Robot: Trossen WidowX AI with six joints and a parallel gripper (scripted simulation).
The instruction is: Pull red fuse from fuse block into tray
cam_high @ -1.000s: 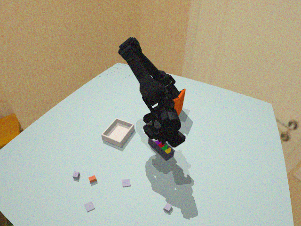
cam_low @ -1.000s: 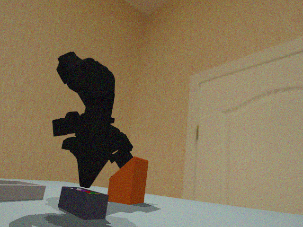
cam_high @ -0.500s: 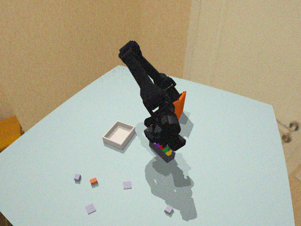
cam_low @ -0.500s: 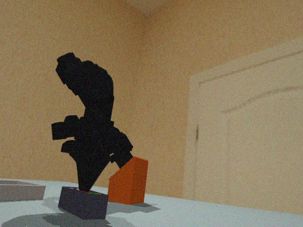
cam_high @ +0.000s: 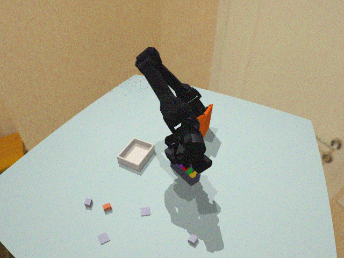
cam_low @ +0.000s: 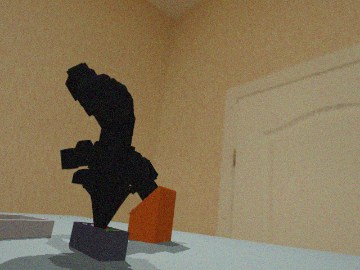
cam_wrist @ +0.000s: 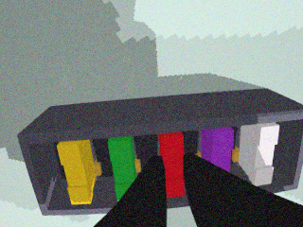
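Right now the tray is 20 mm ahead of my gripper tip, 210 mm to the right of it and 30 mm below it. Round my gripper tip: red fuse 10 mm below.
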